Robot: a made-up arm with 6 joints. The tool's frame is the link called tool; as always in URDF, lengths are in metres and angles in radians. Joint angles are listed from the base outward.
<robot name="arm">
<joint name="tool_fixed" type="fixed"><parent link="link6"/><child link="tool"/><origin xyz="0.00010 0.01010 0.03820" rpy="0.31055 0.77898 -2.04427"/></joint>
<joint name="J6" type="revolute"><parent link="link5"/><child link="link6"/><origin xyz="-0.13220 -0.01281 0.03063" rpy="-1.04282 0.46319 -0.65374"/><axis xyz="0 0 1"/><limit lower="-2.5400" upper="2.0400"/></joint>
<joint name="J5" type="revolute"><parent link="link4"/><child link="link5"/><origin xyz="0.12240 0.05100 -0.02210" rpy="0.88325 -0.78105 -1.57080"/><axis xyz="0 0 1"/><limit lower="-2.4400" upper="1.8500"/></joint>
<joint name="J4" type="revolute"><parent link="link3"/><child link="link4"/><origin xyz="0.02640 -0.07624 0.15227" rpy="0.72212 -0.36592 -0.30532"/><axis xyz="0 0 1"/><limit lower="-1.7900" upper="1.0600"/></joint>
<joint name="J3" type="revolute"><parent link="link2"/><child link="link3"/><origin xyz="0.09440 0.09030 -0.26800" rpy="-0.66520 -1.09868 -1.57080"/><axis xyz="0 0 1"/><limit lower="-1.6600" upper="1.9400"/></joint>
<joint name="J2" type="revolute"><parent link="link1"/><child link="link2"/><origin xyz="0.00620 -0.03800 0.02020" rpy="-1.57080 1.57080 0.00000"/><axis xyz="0 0 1"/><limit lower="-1.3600" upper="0.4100"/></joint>
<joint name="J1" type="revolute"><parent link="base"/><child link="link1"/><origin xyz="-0.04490 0.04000 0.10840" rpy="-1.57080 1.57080 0.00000"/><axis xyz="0 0 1"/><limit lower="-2.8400" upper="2.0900"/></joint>
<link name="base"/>
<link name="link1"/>
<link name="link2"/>
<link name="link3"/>
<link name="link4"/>
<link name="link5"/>
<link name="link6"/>
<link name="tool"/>
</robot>
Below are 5 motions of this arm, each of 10 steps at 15 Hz.
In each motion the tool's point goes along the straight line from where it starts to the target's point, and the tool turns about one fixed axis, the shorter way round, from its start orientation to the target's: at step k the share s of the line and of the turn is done. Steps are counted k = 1, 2, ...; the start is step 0. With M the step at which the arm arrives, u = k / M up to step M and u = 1 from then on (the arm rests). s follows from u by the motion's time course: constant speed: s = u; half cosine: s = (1 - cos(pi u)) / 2; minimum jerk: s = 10 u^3 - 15 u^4 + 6 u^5.
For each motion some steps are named. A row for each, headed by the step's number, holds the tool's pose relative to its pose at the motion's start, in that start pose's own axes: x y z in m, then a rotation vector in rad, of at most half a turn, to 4 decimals.
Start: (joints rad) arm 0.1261 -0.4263 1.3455 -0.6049 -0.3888 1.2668
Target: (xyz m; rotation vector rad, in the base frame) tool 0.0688 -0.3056 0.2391 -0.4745 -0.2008 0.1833
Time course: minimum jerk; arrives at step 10
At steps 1, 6, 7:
1: -0.0008 0.0003 0.0019 -0.0028 -0.0026 -0.0029
6: -0.0628 0.0225 0.1527 -0.2218 -0.2073 -0.2311
7: -0.0770 0.0276 0.1872 -0.2719 -0.2542 -0.2834

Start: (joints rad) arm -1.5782 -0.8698 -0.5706 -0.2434 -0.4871 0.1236
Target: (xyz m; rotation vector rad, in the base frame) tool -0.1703 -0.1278 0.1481 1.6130 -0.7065 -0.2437
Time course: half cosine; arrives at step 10
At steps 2, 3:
2: -0.0054 0.0048 -0.0136 0.0563 -0.0914 0.0341
3: -0.0116 0.0105 -0.0293 0.1215 -0.1973 0.0736

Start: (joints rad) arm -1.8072 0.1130 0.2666 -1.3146 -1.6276 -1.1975
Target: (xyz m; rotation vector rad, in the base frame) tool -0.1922 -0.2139 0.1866 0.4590 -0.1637 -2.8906
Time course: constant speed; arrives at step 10
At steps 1, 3, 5, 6, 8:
1: -0.0243 0.0144 -0.0081 0.0075 -0.0965 0.0811
3: -0.0728 0.0431 -0.0244 0.0225 -0.2896 0.2433
5: -0.1214 0.0718 -0.0406 0.0374 -0.4826 0.4055
6: -0.1456 0.0861 -0.0488 0.0449 -0.5791 0.4866
8: -0.1942 0.1148 -0.0650 0.0599 -0.7722 0.6488

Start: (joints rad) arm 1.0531 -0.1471 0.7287 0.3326 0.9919 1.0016
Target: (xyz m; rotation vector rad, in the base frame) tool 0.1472 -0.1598 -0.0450 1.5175 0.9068 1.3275
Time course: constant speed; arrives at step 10
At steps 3, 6, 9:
3: 0.0141 0.0041 0.0029 0.1208 -0.1223 -0.0013
6: 0.0282 0.0082 0.0059 0.2416 -0.2446 -0.0025
9: 0.0423 0.0124 0.0088 0.3624 -0.3669 -0.0038

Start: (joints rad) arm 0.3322 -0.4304 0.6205 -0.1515 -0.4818 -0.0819
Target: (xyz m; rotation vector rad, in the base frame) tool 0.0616 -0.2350 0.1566 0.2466 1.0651 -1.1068
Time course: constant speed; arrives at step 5
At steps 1, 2, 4, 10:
1: -0.0220 0.0131 0.0036 -0.0171 0.0476 -0.0878
2: -0.0441 0.0263 0.0072 -0.0343 0.0952 -0.1756
4: -0.0881 0.0526 0.0144 -0.0685 0.1904 -0.3512
10: -0.1101 0.0657 0.0180 -0.0857 0.2380 -0.4391

